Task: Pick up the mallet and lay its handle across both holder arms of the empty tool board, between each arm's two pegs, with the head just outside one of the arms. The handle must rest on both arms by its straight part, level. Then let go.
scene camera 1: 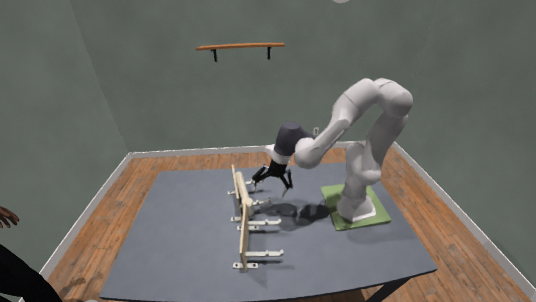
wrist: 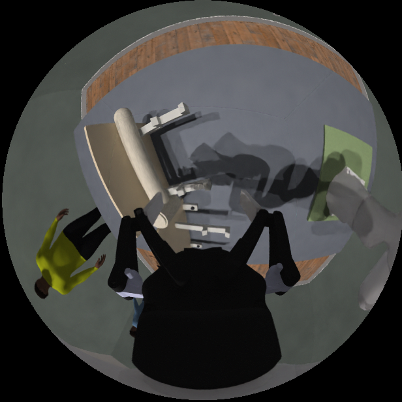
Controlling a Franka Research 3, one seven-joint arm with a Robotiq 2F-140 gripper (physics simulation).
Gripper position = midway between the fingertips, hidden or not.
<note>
In view: the gripper (wrist: 201, 197), a pale wooden mallet (wrist: 132, 142), a tool board (wrist: 115, 170) and a tool board (scene camera 1: 245, 228).
</note>
